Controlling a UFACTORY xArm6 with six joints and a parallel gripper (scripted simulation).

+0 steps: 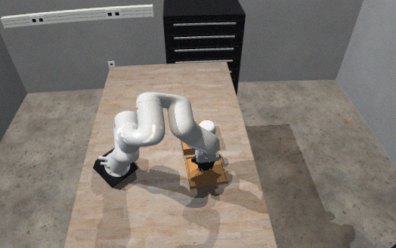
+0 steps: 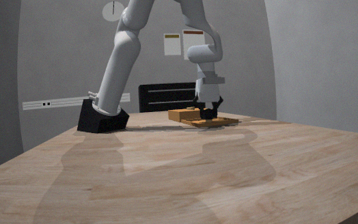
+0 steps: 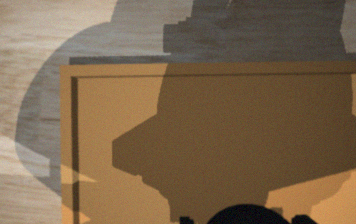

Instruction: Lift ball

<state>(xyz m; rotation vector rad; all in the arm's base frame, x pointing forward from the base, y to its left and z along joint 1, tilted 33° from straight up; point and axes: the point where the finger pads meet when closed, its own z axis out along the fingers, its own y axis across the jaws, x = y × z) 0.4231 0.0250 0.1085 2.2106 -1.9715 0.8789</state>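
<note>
My hand is 3 cm above the orange wooden tray. From my hand the other things lie so: raised orange block 21 cm to the left, 1 cm behind; then black ball right at my hand.
</note>
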